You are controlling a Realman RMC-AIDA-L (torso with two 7-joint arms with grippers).
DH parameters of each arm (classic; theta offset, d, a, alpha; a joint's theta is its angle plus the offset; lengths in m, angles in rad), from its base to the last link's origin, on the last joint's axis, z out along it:
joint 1: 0 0.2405 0 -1.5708
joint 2: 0 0 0 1.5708
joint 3: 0 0.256 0 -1.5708
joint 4: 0 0 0 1.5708
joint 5: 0 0.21 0 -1.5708
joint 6: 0 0 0 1.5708
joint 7: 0 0.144 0 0
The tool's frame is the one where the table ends.
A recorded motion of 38 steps. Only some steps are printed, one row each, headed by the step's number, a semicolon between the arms.
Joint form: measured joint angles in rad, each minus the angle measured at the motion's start. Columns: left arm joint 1, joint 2, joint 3, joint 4, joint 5, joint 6, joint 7; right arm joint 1, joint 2, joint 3, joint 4, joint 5, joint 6, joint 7.
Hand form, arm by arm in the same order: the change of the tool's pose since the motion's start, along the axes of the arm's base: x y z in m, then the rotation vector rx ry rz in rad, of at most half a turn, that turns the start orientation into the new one. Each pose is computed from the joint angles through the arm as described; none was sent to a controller.
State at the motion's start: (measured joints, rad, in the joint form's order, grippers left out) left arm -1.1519 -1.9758 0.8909 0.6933 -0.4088 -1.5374 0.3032; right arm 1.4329 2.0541 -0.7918 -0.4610 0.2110 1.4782 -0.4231
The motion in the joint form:
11: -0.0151 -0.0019 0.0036 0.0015 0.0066 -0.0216 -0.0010; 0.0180 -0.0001 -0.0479 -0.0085 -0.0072 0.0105 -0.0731
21: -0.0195 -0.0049 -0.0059 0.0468 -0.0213 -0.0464 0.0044; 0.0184 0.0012 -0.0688 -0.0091 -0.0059 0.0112 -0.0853
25: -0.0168 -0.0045 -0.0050 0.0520 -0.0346 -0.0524 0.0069; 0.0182 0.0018 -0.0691 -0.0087 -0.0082 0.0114 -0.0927
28: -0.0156 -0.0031 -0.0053 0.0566 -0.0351 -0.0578 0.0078; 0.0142 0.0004 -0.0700 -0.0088 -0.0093 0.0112 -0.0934
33: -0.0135 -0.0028 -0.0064 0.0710 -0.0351 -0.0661 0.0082; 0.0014 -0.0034 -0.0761 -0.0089 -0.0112 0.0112 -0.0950
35: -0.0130 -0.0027 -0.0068 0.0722 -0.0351 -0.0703 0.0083; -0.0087 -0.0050 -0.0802 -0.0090 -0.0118 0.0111 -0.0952
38: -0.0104 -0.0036 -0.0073 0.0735 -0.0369 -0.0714 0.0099; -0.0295 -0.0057 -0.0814 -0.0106 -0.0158 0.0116 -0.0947
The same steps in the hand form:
11: 0.0058 -0.0015 -0.0007 -0.0208 0.0103 -0.0080; -0.0063 0.0006 0.0018 -0.0415 -0.0540 0.1058
21: 0.0188 -0.0007 0.0038 -0.0168 -0.0247 -0.0393; -0.0059 0.0001 0.0012 -0.0520 -0.0717 0.1262
25: 0.0201 -0.0016 0.0040 -0.0213 -0.0362 -0.0422; -0.0055 0.0000 0.0011 -0.0563 -0.0747 0.1326
28: 0.0201 -0.0018 0.0053 -0.0221 -0.0358 -0.0432; -0.0036 0.0002 0.0018 -0.0551 -0.0767 0.1298
33: 0.0214 -0.0018 0.0077 -0.0193 -0.0360 -0.0485; 0.0026 0.0006 0.0036 -0.0532 -0.0844 0.1213
35: 0.0212 -0.0023 0.0079 -0.0221 -0.0360 -0.0473; 0.0073 0.0004 0.0044 -0.0525 -0.0886 0.1133
38: 0.0206 -0.0028 0.0076 -0.0236 -0.0382 -0.0467; 0.0166 -0.0006 0.0052 -0.0514 -0.0929 0.0938

